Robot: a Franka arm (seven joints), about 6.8 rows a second.
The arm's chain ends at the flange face. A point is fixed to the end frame.
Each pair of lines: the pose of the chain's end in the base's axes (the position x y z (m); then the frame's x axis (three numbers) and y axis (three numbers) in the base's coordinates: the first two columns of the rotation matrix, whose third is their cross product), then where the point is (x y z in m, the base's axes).
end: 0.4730 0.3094 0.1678 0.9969 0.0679 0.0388 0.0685 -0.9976 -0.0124
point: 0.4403 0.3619 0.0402
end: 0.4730 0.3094 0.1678 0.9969 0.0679 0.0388 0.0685 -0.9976 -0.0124
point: 0.4403 0.3619 0.0402
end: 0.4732 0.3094 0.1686 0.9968 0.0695 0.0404 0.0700 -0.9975 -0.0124
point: 0.4406 0.3618 0.0410
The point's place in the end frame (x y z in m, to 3 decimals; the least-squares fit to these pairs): -0.034 -0.053 0.127
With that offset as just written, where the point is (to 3 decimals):
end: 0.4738 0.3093 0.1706 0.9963 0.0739 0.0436 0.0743 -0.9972 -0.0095
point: 0.441 0.361 0.043
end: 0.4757 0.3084 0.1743 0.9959 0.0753 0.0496 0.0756 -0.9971 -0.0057
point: 0.444 0.360 0.046
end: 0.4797 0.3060 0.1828 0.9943 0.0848 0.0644 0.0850 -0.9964 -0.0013
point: 0.450 0.357 0.054
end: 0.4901 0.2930 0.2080 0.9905 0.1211 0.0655 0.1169 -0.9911 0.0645
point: 0.459 0.334 0.076
